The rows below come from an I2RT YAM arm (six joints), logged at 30 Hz.
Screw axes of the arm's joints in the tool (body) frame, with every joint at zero. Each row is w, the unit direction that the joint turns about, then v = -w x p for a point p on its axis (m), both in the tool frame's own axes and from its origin. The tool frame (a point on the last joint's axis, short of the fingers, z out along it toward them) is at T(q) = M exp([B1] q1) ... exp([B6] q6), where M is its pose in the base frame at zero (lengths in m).
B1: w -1 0 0 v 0.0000 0.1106 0.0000
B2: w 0 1 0 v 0.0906 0.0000 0.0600
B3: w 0 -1 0 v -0.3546 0.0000 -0.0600
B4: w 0 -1 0 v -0.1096 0.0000 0.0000
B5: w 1 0 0 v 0.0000 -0.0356 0.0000
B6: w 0 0 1 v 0.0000 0.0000 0.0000
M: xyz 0.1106 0.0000 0.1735 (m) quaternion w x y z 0.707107 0 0.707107 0
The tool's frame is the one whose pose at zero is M.
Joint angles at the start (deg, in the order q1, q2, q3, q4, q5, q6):
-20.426 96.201 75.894 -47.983 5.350 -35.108
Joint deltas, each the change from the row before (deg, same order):
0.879 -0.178 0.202 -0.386 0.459 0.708
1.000 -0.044 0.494 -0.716 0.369 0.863
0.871 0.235 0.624 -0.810 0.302 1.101
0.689 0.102 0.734 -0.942 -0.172 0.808
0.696 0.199 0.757 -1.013 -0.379 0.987
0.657 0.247 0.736 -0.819 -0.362 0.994
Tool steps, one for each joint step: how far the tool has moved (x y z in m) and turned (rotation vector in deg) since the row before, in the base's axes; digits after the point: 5 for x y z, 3 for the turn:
0.00112 0.00483 0.00177 -0.177 -0.002 0.055
0.00165 0.00545 0.00227 0.003 0.092 0.066
0.00206 0.00455 0.00132 0.204 0.249 -0.258
0.00144 0.00393 0.00250 0.493 0.077 0.001
0.00157 0.00408 0.00202 0.770 0.135 -0.090
0.00184 0.00376 0.00178 0.718 0.034 -0.146

